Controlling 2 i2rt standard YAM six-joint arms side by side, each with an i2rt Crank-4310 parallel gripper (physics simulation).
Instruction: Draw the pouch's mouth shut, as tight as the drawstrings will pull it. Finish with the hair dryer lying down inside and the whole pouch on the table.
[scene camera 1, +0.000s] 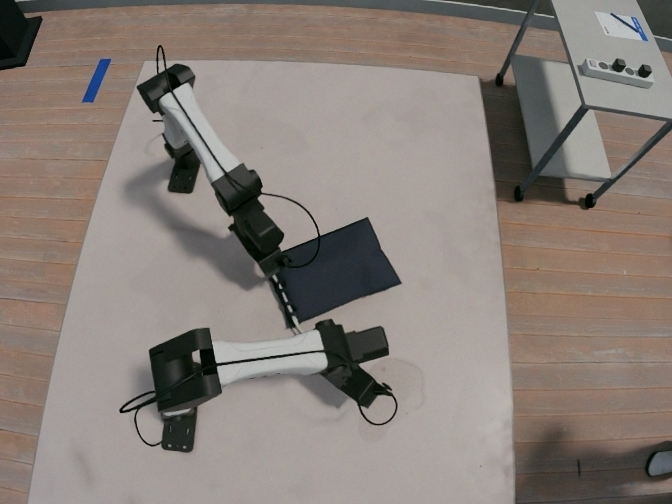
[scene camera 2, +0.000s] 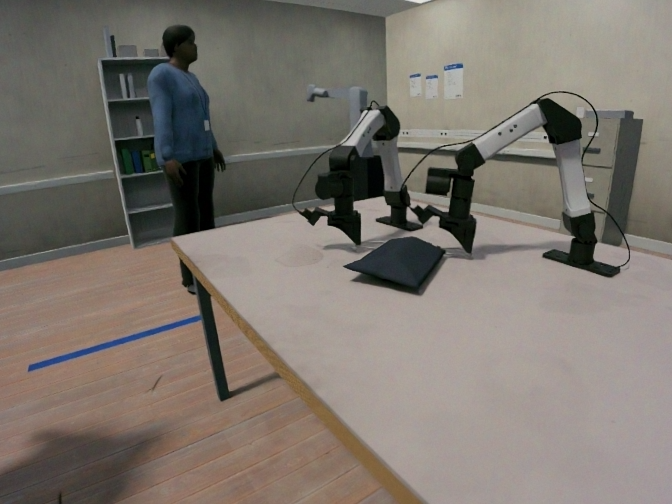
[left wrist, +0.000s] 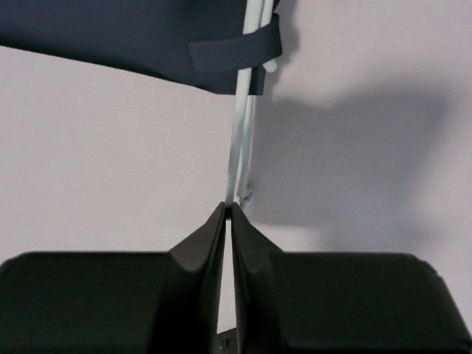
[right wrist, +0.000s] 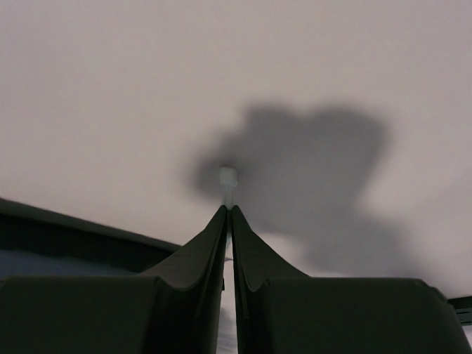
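The dark blue pouch (scene camera 1: 339, 271) (scene camera 2: 401, 263) (left wrist: 125, 40) (right wrist: 45, 267) lies flat on the table, slightly bulged, its mouth spread along its left edge in scene camera 1. White drawstrings run through loops there. The hair dryer does not show. My left gripper (left wrist: 228, 206) (scene camera 2: 470, 252) is shut on a drawstring (left wrist: 234, 150) beyond one mouth corner; a knotted end (left wrist: 245, 196) shows beside its tips. My right gripper (right wrist: 229, 209) (scene camera 2: 358, 245) is shut on the other drawstring (scene camera 1: 295, 324), whose pale end (right wrist: 228, 177) sticks out past the tips. Both grippers are low over the table.
The pale table (scene camera 1: 423, 162) (scene camera 2: 488, 368) carries both arm bases (scene camera 1: 183, 176) (scene camera 1: 179, 434). The right forearm crosses just below the pouch in scene camera 1. A grey cart (scene camera 1: 575, 81) stands off the table at upper right. A person (scene camera 2: 181, 119) stands behind the table.
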